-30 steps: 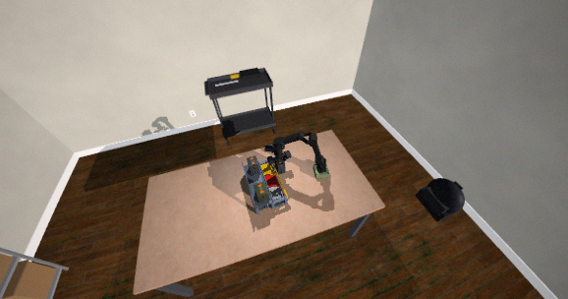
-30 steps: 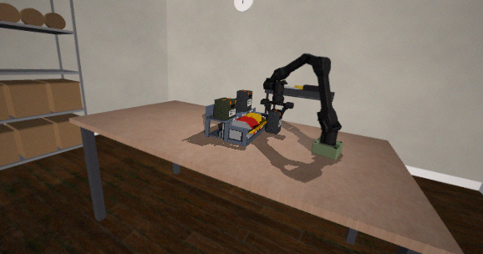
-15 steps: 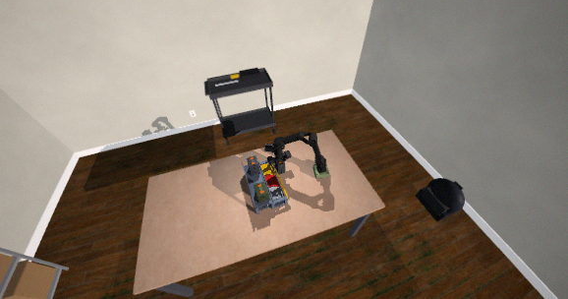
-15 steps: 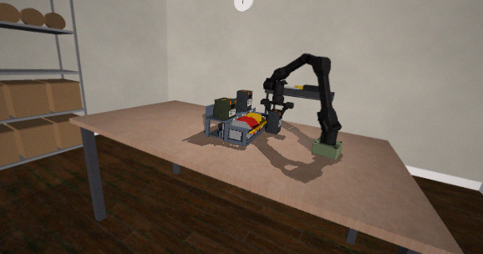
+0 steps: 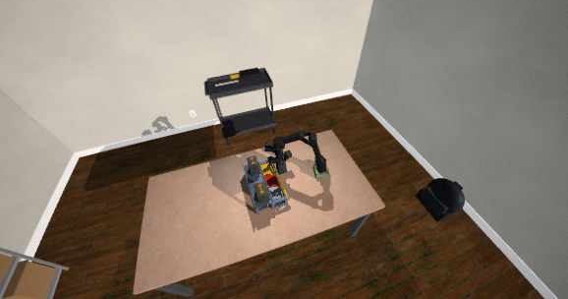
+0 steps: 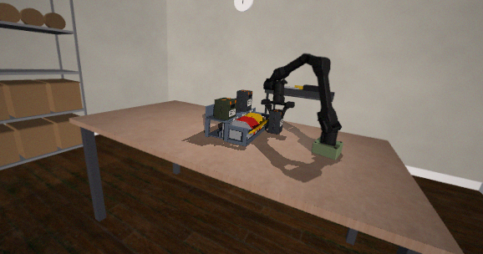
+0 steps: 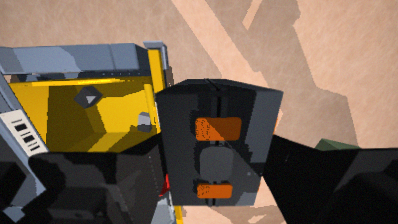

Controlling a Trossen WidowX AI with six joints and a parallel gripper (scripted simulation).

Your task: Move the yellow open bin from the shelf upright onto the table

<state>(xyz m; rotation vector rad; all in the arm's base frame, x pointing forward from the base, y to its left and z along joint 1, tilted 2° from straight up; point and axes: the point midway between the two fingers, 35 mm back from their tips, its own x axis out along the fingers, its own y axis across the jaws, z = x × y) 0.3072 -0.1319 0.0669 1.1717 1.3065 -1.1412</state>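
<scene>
Now: the black box 60 mm below my hand. From my hand the other things lie so: yellow bar: 120 mm to the left, 60 mm below, 40 mm ahead; then yellow open bin: 140 mm ahead, 80 mm below, 10 mm to the left; then red bin: 130 mm to the left, 130 mm ahead, 80 mm below.
</scene>
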